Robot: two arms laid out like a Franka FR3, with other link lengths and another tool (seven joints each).
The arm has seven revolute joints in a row. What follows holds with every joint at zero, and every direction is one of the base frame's.
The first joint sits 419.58 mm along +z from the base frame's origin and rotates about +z.
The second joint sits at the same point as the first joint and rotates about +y.
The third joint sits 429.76 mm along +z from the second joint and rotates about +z.
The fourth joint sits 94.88 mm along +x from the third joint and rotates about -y.
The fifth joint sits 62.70 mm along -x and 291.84 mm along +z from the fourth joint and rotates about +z.
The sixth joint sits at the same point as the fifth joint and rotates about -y.
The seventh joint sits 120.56 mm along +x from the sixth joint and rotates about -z.
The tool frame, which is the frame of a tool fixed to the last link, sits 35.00 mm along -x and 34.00 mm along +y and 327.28 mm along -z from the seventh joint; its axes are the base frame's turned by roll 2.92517, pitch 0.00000 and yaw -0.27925 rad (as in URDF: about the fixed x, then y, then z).
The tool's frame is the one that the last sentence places.
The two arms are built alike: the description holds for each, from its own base.
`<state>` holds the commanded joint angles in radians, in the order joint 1, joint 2, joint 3, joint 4, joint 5, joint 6, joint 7, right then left.
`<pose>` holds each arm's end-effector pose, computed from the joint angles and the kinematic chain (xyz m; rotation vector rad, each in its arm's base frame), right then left.
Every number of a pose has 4 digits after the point. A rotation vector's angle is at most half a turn.
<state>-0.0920 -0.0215 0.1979 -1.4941 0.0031 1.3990 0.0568 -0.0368 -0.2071 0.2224 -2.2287 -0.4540 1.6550 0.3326</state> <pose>0.4268 0.0833 0.6092 2.8880 -0.3224 -0.1410 0.2883 -0.0472 0.4630 2.3013 -0.3557 -0.2307</pose>
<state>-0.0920 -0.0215 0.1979 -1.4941 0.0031 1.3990 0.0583 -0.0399 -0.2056 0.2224 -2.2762 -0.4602 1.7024 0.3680</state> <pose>0.4268 0.0834 0.6092 2.8878 -0.3246 -0.1412 0.2861 -0.0475 0.4477 2.2970 -0.3739 -0.2230</pose>
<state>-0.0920 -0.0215 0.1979 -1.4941 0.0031 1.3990 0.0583 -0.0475 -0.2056 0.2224 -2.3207 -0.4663 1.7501 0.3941</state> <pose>0.4268 0.0834 0.6092 2.8878 -0.3246 -0.1412 0.2839 -0.0486 0.4338 2.2969 -0.3879 -0.2152</pose>
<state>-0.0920 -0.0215 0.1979 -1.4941 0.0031 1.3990 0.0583 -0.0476 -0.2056 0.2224 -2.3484 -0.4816 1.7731 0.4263</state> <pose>0.4268 0.0834 0.6092 2.8878 -0.3246 -0.1412 0.2819 -0.0515 0.4262 2.2820 -0.4049 -0.2045</pose>
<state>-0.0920 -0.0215 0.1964 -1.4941 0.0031 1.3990 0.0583 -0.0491 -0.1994 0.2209 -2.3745 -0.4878 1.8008 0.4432</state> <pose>0.4270 0.0827 0.6092 2.8876 -0.3268 -0.1415 0.2803 -0.0521 0.4166 2.2802 -0.4081 -0.2051</pose>
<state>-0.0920 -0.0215 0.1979 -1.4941 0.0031 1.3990 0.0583 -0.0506 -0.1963 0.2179 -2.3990 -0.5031 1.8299 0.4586</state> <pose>0.4268 0.0834 0.6092 2.8878 -0.3246 -0.1412 0.2803 -0.0551 0.4091 2.2752 -0.4078 -0.1947</pose>
